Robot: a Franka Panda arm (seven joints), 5 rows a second.
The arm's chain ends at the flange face. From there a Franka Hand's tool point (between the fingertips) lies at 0.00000 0.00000 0.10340 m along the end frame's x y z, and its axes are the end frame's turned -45 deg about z.
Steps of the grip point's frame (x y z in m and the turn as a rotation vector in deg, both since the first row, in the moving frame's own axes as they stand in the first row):
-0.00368, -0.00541, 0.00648, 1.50, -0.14, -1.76
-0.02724, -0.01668, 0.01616, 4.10, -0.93, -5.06
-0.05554, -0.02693, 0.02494, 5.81, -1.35, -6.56
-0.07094, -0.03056, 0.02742, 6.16, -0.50, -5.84
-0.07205, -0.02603, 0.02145, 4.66, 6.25, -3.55
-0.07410, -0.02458, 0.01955, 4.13, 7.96, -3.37
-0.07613, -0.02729, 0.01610, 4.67, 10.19, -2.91
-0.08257, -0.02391, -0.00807, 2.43, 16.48, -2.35
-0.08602, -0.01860, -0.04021, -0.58, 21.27, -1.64
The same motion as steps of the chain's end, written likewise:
-0.00431, 0.00048, 0.00652, 0.96, -1.16, -1.76
-0.02447, 0.01122, 0.01644, 2.24, -3.56, -5.06
-0.04889, 0.02538, 0.02550, 3.15, -5.06, -6.56
-0.06294, 0.03532, 0.02802, 4.00, -4.71, -5.84
-0.07094, 0.04647, 0.02241, 7.71, 1.12, -3.55
-0.07419, 0.05052, 0.02081, 8.55, 2.71, -3.37
-0.07965, 0.05355, 0.01807, 10.51, 3.90, -2.91
-0.09247, 0.06563, -0.00373, 13.37, 9.93, -2.35
-0.10085, 0.07386, -0.03316, 14.63, 15.45, -1.64

